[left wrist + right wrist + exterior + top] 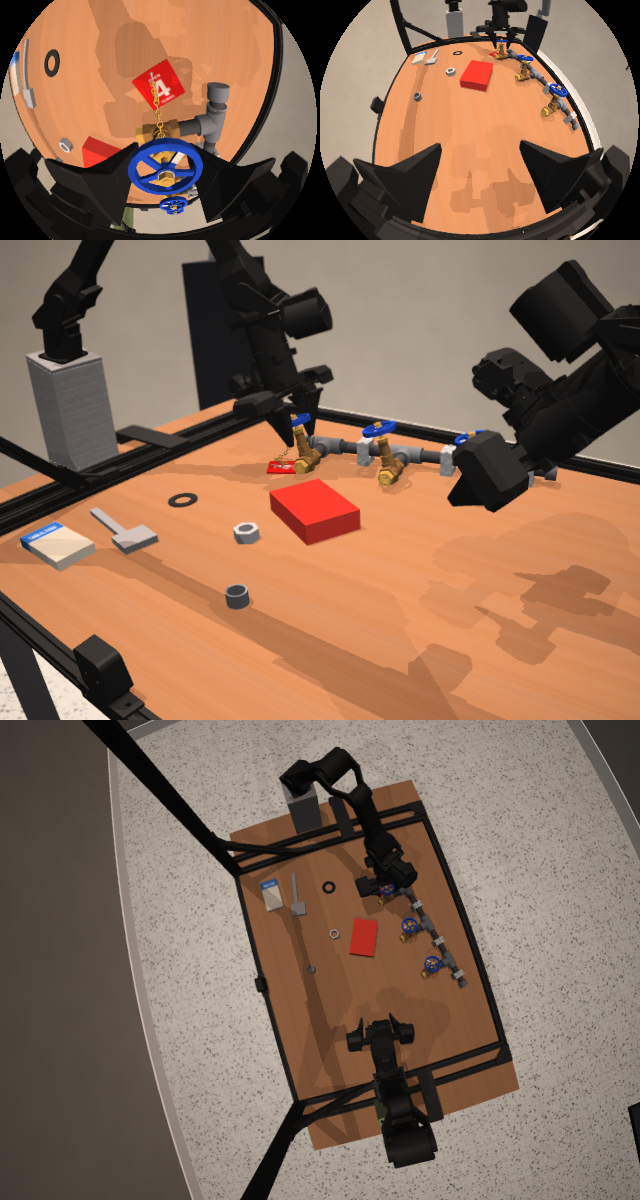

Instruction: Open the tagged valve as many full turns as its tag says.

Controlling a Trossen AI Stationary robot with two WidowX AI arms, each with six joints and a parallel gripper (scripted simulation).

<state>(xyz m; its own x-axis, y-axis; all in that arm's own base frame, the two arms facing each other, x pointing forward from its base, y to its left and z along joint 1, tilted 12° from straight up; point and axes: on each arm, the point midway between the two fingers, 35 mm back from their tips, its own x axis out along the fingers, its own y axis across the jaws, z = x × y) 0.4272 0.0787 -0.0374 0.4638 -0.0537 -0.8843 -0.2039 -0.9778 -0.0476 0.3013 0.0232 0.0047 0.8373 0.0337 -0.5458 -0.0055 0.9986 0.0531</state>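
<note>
My left hand is 1 cm past the red tag, 4 cm to the right of it and 9 cm above it. The rest, counted from my left hand: box: 38 cm behind, 12 cm to the left, 8 cm below; then red block: 11 cm behind, 12 cm to the right, 8 cm below; then grey t-shaped piece: 30 cm behind, 8 cm to the left, 9 cm below.
</note>
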